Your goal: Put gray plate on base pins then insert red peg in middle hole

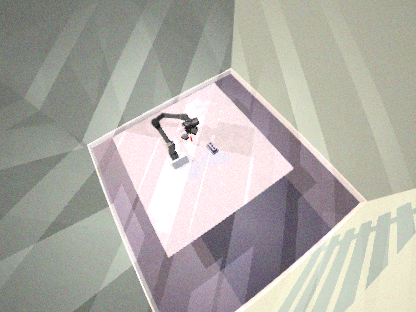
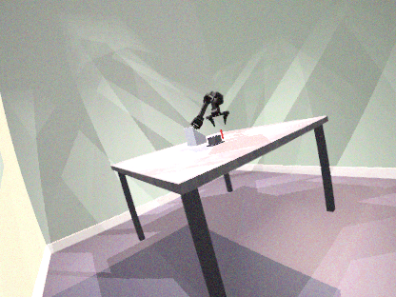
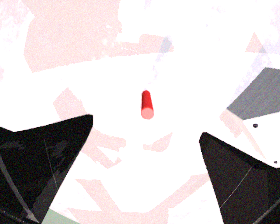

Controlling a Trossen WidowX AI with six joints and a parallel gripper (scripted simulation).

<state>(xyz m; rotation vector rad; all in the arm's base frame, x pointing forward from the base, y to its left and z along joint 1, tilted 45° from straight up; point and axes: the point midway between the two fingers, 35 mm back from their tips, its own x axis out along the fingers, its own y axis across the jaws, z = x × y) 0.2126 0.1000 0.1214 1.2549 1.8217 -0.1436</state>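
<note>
My gripper tip is 70 mm above the red peg. The rest, counted from my gripper tip: base 160 mm to the right, 150 mm ahead, 100 mm below; then gray plate 160 mm to the right, 150 mm ahead, 70 mm below.
</note>
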